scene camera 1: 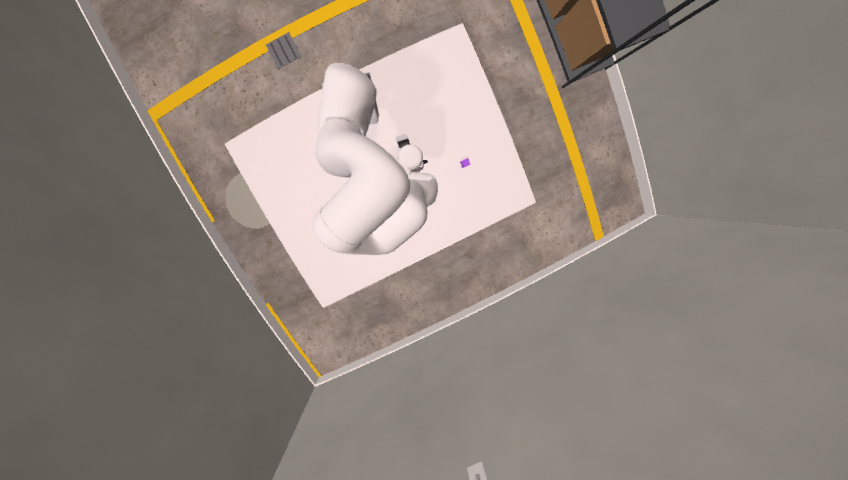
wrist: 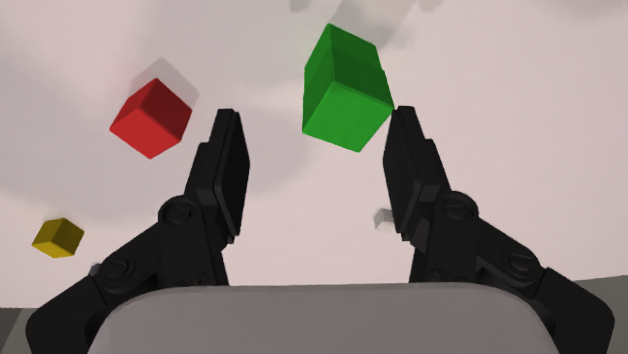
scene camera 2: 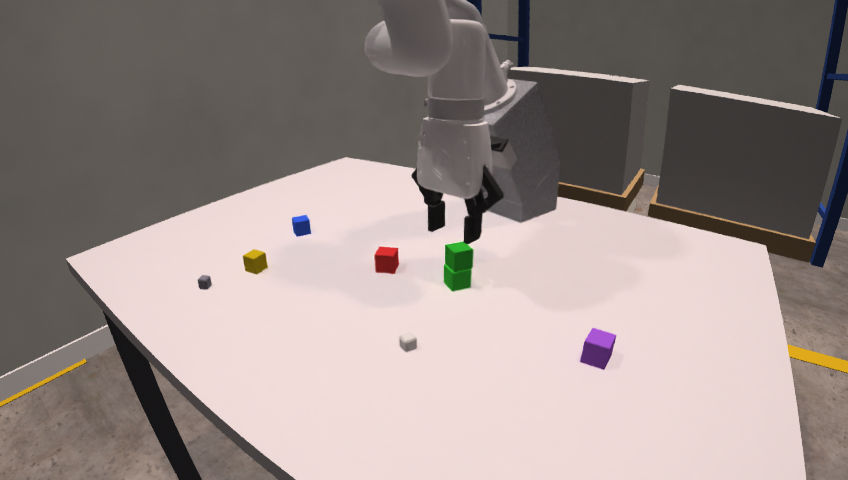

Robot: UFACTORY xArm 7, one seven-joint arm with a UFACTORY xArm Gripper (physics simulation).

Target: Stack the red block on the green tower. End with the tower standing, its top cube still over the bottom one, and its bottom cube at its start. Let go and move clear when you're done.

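Pixels of known places: gripper, fingertip midpoint: [wrist: 316, 134] [scene camera 2: 453, 234]; arm's base, origin of the base link: [scene camera 2: 486, 97].
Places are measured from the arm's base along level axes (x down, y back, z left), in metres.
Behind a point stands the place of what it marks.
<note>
The red block [scene camera 2: 386, 260] {z 0.032, x 0.221, y -0.300 m} [wrist: 151, 119] {z 0.029, x 0.213, y -0.276 m} lies on the table beside the green tower, to its left in scene camera 2 and apart from it. The green tower [scene camera 2: 458, 266] {z 0.146, x 0.205, y -0.268 m} [wrist: 346, 95] {z 0.134, x 0.182, y -0.240 m} stands as two stacked cubes, the top one over the bottom one. My gripper [scene camera 2: 454, 223] {z 0.121, x 0.169, y -0.249 m} [wrist: 316, 134] {z 0.121, x 0.169, y -0.249 m} is open with nothing between its fingers. Its fingertips are above table height, over and just behind the tower in scene camera 2. In the wrist view the right fingertip appears close to the top green cube; whether they touch I cannot tell. The arm hides both red block and tower in scene camera 1.
On the white table [scene camera 1: 476, 208] {z 0.376, x 0.243, y -0.510 m} [scene camera 2: 333, 380] {z 0.170, x 0.244, y -0.518 m} are a blue cube [scene camera 2: 301, 226] {z -0.197, x 0.225, y -0.304 m}, a yellow cube [scene camera 2: 255, 261] {z -0.122, x 0.221, y -0.447 m} [wrist: 57, 238] {z -0.128, x 0.222, y -0.426 m}, a small dark grey cube [scene camera 2: 204, 281] {z -0.139, x 0.229, y -0.537 m}, a small light grey cube [scene camera 2: 407, 342] {z 0.194, x 0.229, y -0.423 m} [wrist: 384, 219] {z 0.184, x 0.231, y -0.406 m} and a purple cube [scene camera 1: 465, 162] {z 0.377, x 0.211, y -0.291 m} [scene camera 2: 598, 348] {z 0.384, x 0.216, y -0.308 m}.
</note>
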